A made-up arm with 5 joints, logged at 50 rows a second.
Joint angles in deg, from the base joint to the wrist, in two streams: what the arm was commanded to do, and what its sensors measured. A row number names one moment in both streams.
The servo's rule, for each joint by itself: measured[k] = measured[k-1] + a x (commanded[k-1-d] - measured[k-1]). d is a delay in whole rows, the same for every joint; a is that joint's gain. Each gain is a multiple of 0.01, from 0.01 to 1. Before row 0 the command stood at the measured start. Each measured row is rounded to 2 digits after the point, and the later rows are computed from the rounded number. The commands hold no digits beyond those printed.
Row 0, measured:
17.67, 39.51, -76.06, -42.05, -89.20
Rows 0 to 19, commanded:
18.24, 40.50, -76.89, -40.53, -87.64
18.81, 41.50, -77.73, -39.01, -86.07
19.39, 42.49, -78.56, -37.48, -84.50
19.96, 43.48, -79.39, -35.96, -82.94
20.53, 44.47, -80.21, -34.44, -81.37
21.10, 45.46, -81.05, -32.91, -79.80
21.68, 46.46, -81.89, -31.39, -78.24
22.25, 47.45, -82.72, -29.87, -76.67
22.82, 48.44, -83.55, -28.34, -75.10
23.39, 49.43, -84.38, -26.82, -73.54
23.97, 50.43, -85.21, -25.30, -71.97
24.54, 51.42, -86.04, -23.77, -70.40
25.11, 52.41, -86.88, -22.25, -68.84
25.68, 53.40, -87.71, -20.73, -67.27
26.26, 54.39, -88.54, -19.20, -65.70
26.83, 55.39, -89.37, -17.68, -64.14
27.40, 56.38, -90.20, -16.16, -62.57
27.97, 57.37, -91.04, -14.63, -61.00
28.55, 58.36, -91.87, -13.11, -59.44
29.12, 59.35, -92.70, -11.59, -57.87
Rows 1 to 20, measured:
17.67, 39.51, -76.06, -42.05, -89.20
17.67, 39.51, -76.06, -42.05, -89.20
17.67, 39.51, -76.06, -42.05, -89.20
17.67, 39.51, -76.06, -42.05, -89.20
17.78, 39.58, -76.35, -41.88, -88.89
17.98, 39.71, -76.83, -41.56, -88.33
18.25, 39.90, -77.44, -41.11, -87.56
18.57, 40.15, -78.12, -40.54, -86.64
18.94, 40.45, -78.85, -39.87, -85.59
19.35, 40.80, -79.62, -39.10, -84.43
19.79, 41.20, -80.41, -38.25, -83.19
20.26, 41.64, -81.22, -37.33, -81.89
20.75, 42.12, -82.04, -36.34, -80.53
21.25, 42.63, -82.86, -35.29, -79.13
21.77, 43.18, -83.68, -34.19, -77.70
22.30, 43.76, -84.51, -33.04, -76.24
22.83, 44.37, -85.34, -31.85, -74.76
23.37, 45.00, -86.17, -30.63, -73.26
23.92, 45.66, -87.00, -29.37, -71.75
24.47, 46.34, -87.83, -28.08, -70.23
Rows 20 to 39, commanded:
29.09, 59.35, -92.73, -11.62, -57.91
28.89, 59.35, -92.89, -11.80, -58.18
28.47, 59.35, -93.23, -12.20, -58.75
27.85, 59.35, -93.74, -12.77, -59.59
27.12, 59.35, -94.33, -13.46, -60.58
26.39, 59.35, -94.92, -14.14, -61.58
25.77, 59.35, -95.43, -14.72, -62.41
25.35, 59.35, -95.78, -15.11, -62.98
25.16, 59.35, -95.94, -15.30, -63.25
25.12, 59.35, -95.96, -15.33, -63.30
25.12, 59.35, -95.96, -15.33, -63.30
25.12, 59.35, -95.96, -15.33, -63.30
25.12, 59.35, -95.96, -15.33, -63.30
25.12, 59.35, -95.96, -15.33, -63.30
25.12, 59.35, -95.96, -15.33, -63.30
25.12, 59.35, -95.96, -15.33, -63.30
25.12, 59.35, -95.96, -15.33, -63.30
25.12, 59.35, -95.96, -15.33, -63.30
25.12, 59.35, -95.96, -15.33, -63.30
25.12, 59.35, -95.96, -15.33, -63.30
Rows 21 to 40, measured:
25.03, 47.04, -88.66, -26.77, -68.70
25.59, 47.76, -89.49, -25.43, -67.16
26.15, 48.50, -90.32, -24.07, -65.62
26.71, 49.26, -91.15, -22.70, -64.07
27.16, 49.97, -91.70, -21.48, -62.84
27.49, 50.63, -92.12, -20.42, -61.91
27.68, 51.24, -92.51, -19.52, -61.28
27.71, 51.81, -92.94, -18.78, -60.94
27.60, 52.34, -93.43, -18.19, -60.87
27.37, 52.83, -93.95, -17.74, -61.01
27.07, 53.29, -94.47, -17.41, -61.29
26.74, 53.71, -94.93, -17.16, -61.63
26.44, 54.10, -95.28, -16.96, -61.95
26.19, 54.47, -95.52, -16.78, -62.22
25.99, 54.81, -95.67, -16.62, -62.44
25.82, 55.13, -95.77, -16.48, -62.61
25.69, 55.43, -95.84, -16.35, -62.75
25.58, 55.70, -95.88, -16.24, -62.86
25.49, 55.96, -95.91, -16.14, -62.95
25.42, 56.20, -95.93, -16.05, -63.02

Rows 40 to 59, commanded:
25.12, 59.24, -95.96, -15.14, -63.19
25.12, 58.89, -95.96, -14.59, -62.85
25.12, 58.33, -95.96, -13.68, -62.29
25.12, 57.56, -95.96, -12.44, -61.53
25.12, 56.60, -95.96, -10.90, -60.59
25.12, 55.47, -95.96, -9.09, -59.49
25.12, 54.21, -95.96, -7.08, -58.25
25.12, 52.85, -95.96, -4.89, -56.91
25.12, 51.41, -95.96, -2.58, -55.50
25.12, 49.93, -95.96, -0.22, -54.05
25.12, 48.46, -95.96, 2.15, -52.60
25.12, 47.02, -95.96, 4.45, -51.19
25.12, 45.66, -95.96, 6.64, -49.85
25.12, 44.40, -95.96, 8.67, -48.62
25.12, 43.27, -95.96, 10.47, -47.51
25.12, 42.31, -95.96, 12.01, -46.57
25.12, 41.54, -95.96, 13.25, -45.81
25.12, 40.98, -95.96, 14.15, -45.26
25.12, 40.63, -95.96, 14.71, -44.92
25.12, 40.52, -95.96, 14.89, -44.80
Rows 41 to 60, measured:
25.36, 56.42, -95.94, -15.97, -63.08
25.31, 56.63, -95.95, -15.90, -63.12
25.27, 56.82, -95.95, -15.84, -63.16
25.24, 57.00, -95.95, -15.78, -63.19
25.22, 57.16, -95.95, -15.71, -63.19
25.20, 57.28, -95.95, -15.59, -63.12
25.18, 57.35, -95.95, -15.38, -62.95
25.17, 57.36, -95.95, -15.06, -62.67
25.16, 57.31, -95.95, -14.60, -62.25
25.15, 57.18, -95.95, -13.99, -61.70
25.14, 56.97, -95.95, -13.23, -61.01
25.14, 56.68, -95.95, -12.31, -60.19
25.14, 56.31, -95.95, -11.24, -59.25
25.14, 55.86, -95.95, -10.03, -58.21
25.14, 55.34, -95.95, -8.69, -57.09
25.14, 54.76, -95.95, -7.24, -55.91
25.14, 54.12, -95.95, -5.71, -54.70
25.14, 53.44, -95.95, -4.13, -53.48
25.14, 52.73, -95.95, -2.52, -52.29
25.14, 52.00, -95.95, -0.92, -51.15

